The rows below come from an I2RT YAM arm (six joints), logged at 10 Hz.
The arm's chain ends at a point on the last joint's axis. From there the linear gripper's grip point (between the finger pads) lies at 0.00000 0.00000 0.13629 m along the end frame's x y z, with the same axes.
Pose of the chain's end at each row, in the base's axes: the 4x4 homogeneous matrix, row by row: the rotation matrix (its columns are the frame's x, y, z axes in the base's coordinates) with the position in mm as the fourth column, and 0 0 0 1 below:
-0.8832 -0.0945 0.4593 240.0; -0.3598 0.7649 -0.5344 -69.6; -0.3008 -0.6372 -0.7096 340.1; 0 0 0 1
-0.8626 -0.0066 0.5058 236.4; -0.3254 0.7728 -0.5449 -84.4; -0.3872 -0.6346 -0.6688 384.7; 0 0 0 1
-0.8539 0.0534 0.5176 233.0; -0.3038 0.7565 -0.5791 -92.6; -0.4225 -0.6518 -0.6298 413.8; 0 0 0 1
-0.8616 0.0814 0.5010 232.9; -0.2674 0.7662 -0.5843 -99.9; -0.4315 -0.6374 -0.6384 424.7; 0 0 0 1
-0.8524 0.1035 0.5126 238.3; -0.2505 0.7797 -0.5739 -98.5; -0.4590 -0.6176 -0.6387 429.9; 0 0 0 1
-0.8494 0.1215 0.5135 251.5; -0.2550 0.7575 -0.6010 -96.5; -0.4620 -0.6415 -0.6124 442.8; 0 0 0 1
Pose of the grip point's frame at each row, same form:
-0.8832 -0.0945 0.4593 302.6; -0.3598 0.7649 -0.5344 -142.4; -0.3008 -0.6372 -0.7096 243.4; 0 0 0 1
-0.8626 -0.0066 0.5058 305.3; -0.3254 0.7728 -0.5449 -158.7; -0.3872 -0.6346 -0.6688 293.5; 0 0 0 1
-0.8539 0.0534 0.5176 303.5; -0.3038 0.7565 -0.5791 -171.5; -0.4225 -0.6518 -0.6298 328.0; 0 0 0 1
-0.8616 0.0814 0.5010 301.2; -0.2674 0.7662 -0.5843 -179.5; -0.4315 -0.6374 -0.6384 337.7; 0 0 0 1
-0.8524 0.1035 0.5126 308.2; -0.2505 0.7797 -0.5739 -176.7; -0.4590 -0.6176 -0.6387 342.9; 0 0 0 1
-0.8494 0.1215 0.5135 321.5; -0.2550 0.7575 -0.6010 -178.4; -0.4620 -0.6415 -0.6124 359.3; 0 0 0 1

